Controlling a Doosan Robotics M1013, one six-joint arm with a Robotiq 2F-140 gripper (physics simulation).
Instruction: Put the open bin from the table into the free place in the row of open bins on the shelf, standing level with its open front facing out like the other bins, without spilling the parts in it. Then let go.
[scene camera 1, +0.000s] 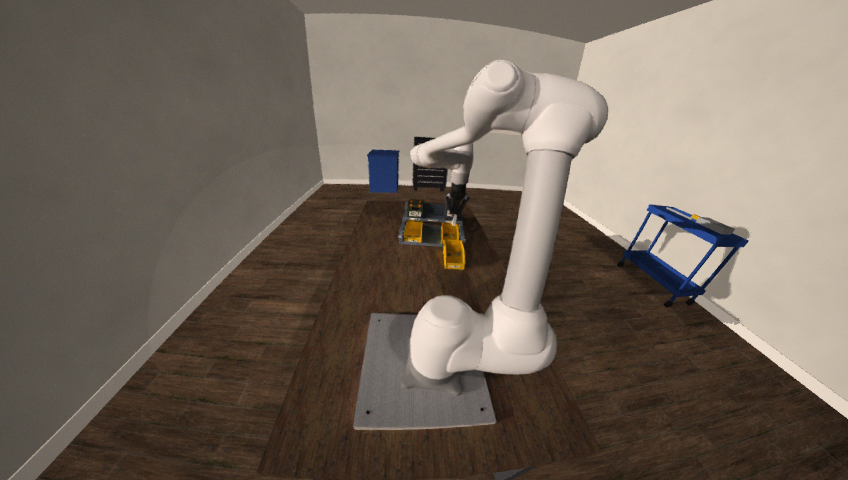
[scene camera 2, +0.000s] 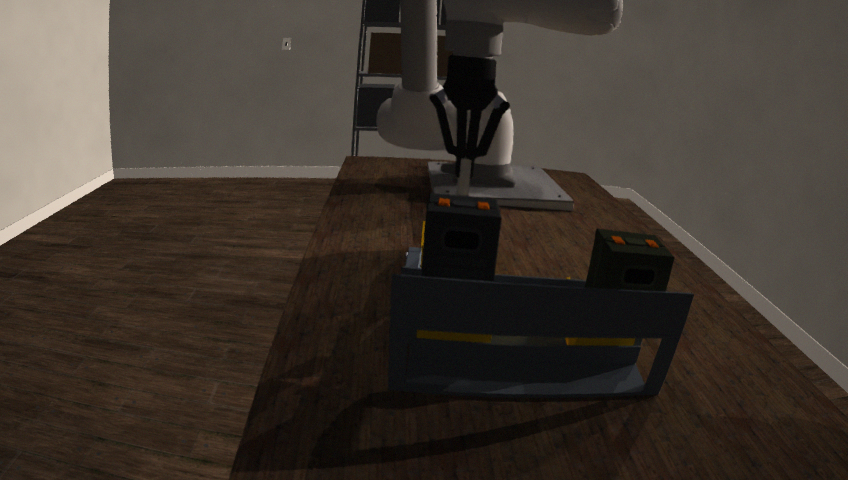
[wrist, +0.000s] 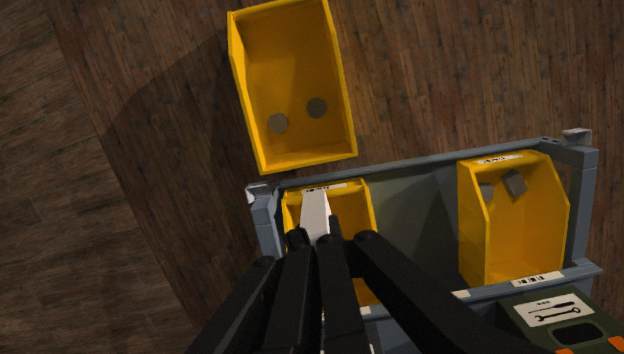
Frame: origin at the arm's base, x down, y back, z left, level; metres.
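Seen in the pictures: gripper, fingertip midpoint: (scene camera 1: 453, 224) (wrist: 318, 207); arm's base, origin of the base link: (scene camera 1: 433, 364) (scene camera 2: 484, 177).
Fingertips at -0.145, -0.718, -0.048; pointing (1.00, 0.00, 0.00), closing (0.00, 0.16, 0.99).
Note:
Offsets run from my fingertips to a thing's top centre, as dx, dy, dz. "pt": to the spot under its first point.
The open yellow bin @[pt +0.163, +0.059, -0.025] (scene camera 1: 454, 255) (wrist: 292, 65) stands on the table in front of the shelf (scene camera 1: 420, 243) (scene camera 2: 535, 306) (wrist: 420, 160), with two round grey parts on its floor in the wrist view. Two yellow bins stand in the shelf's lower row: one @[pt +0.130, -0.202, +0.002] (scene camera 1: 450, 228) (wrist: 352, 204) behind the table bin, the other @[pt +0.157, -0.172, +0.242] (scene camera 1: 413, 230) (wrist: 530, 235) at the far end, holding grey parts. A free place (scene camera 1: 432, 233) (wrist: 407, 220) lies between them. My gripper (scene camera 1: 454, 218) (scene camera 2: 464, 184) (wrist: 318, 207) is shut and empty, pointing down above the nearer row bin, partly hiding it in the wrist view.
A dark toolbox @[-0.058, -0.215, +0.007] (scene camera 2: 461, 237) and a green toolbox @[-0.033, -0.206, +0.238] (scene camera 1: 415, 208) (scene camera 2: 630, 261) (wrist: 565, 315) stand on the shelf's upper level. Shelf end posts (wrist: 267, 227) (wrist: 584, 200) rise beside the row bins. A blue cart (scene camera 1: 660, 272) stands by the right wall in scene camera 1.

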